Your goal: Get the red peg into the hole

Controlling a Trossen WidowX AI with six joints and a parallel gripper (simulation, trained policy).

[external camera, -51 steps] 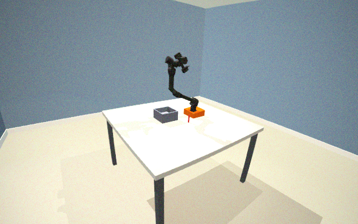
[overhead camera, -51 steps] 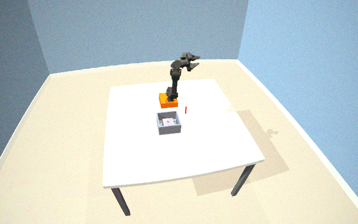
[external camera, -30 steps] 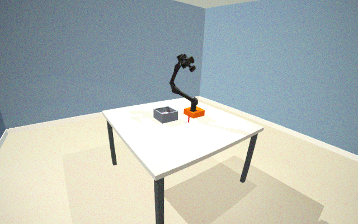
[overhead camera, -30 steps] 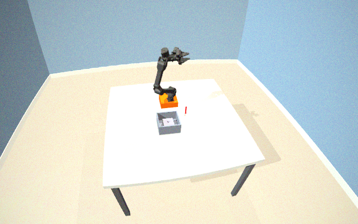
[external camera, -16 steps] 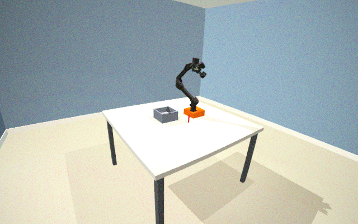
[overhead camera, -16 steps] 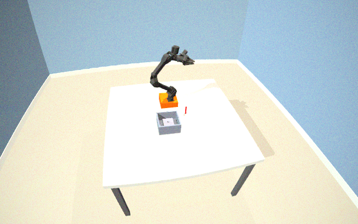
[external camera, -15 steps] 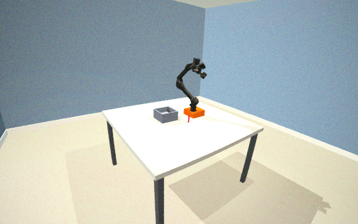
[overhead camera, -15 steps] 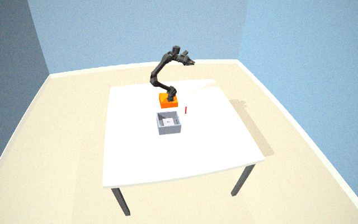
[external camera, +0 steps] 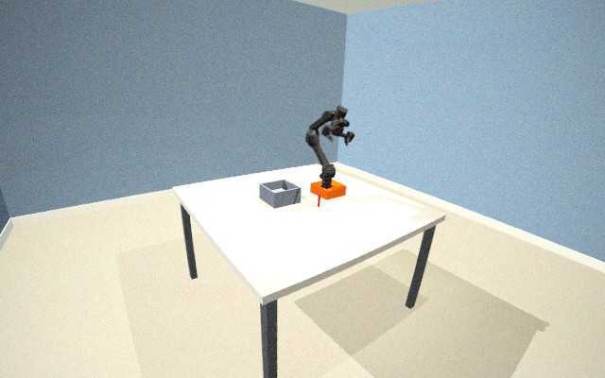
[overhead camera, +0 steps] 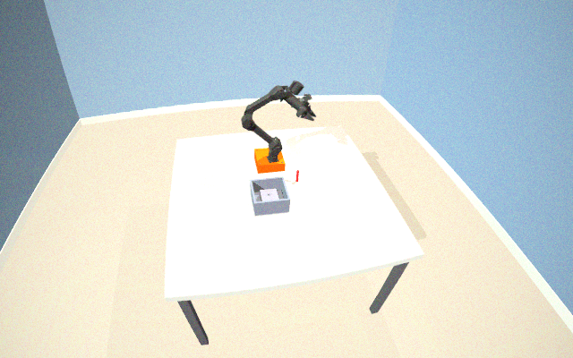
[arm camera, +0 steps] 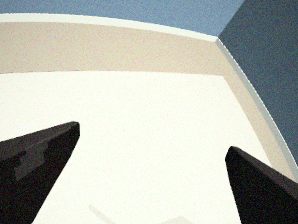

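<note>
My gripper tip is 36 cm above the red peg, 9 cm to the left of it and 3 cm short of it. Also, from my gripper tip: grey box: 37 cm below, 31 cm to the right, 15 cm ahead; then pale plate: 35 cm below, 31 cm to the right, 15 cm ahead.
</note>
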